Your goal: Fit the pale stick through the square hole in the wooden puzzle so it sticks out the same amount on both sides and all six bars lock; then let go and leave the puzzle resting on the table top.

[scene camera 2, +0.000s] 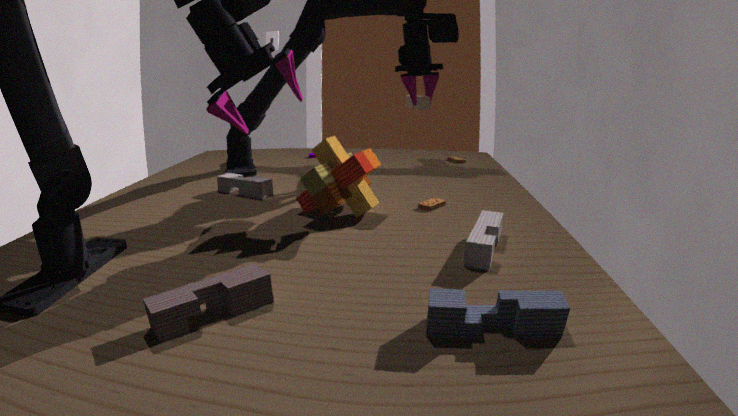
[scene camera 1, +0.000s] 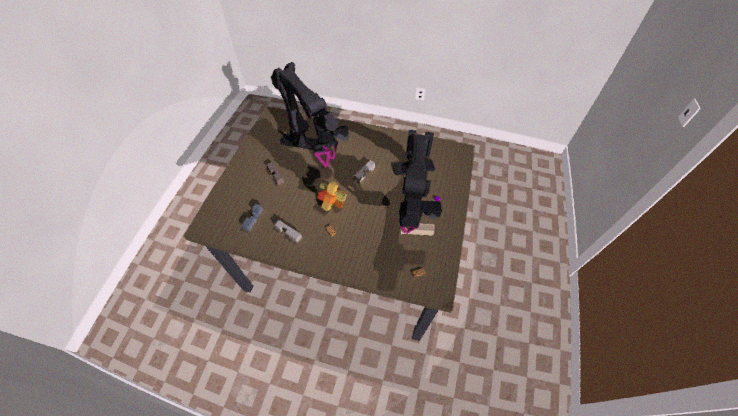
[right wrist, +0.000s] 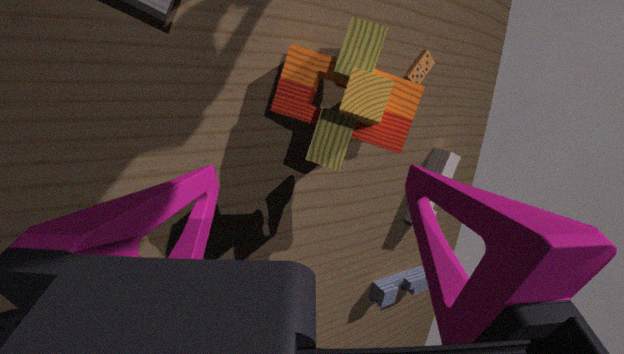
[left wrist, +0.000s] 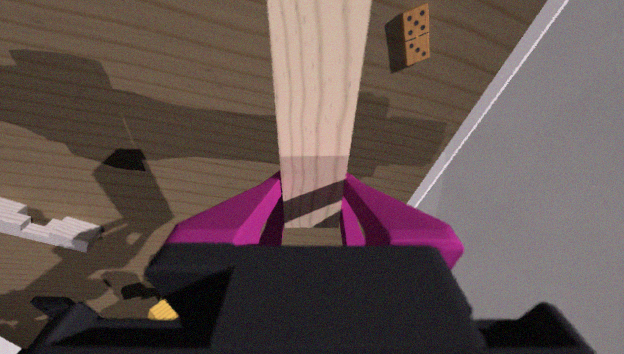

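The wooden puzzle of red, orange and yellow-green bars rests tilted on the table's middle; it also shows in scene camera 2 and in the right wrist view, where its square hole is open. My left gripper is shut on one end of the pale stick and holds it level above the table at the right; it also shows in the left wrist view. In scene camera 2 the left gripper hangs high. My right gripper is open and empty, above and behind the puzzle.
Grey notched blocks lie around: one behind the puzzle, one at the far left, a blue-grey one and a pale one at the front left. Two dominoes lie on the table.
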